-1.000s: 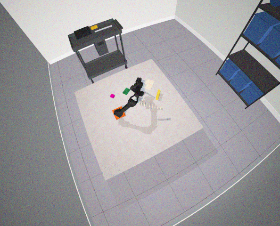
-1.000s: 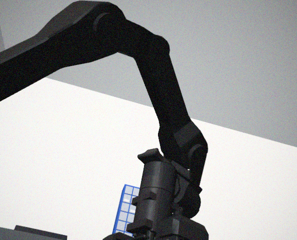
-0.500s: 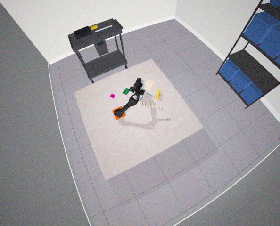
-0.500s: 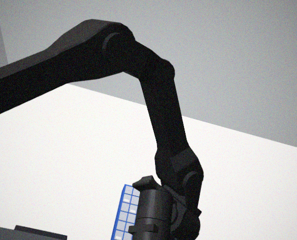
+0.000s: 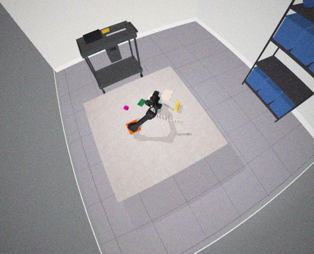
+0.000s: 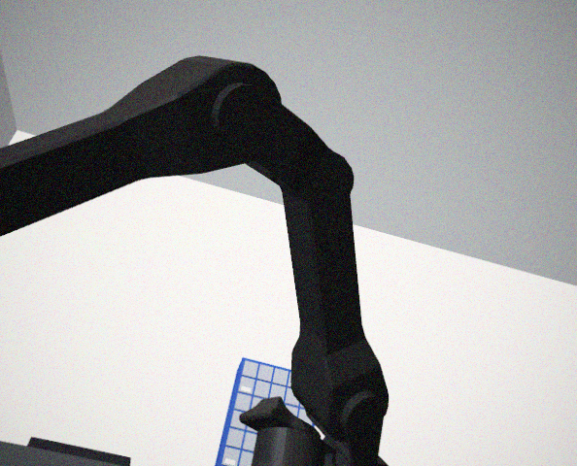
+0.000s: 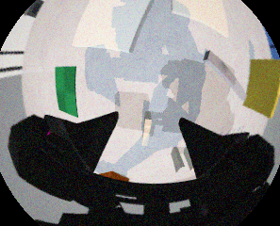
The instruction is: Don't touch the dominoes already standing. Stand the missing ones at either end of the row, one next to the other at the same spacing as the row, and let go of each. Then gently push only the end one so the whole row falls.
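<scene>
The green tile lies 100 mm behind my gripper tip, 150 mm to the left of it and 20 mm below it. Also, from my gripper tip: yellow block: 250 mm ahead, 120 mm to the right, 20 mm above; magenta cube: 300 mm behind, 160 mm to the left; cream sheet: 230 mm ahead, 110 mm to the left, 10 mm below.
</scene>
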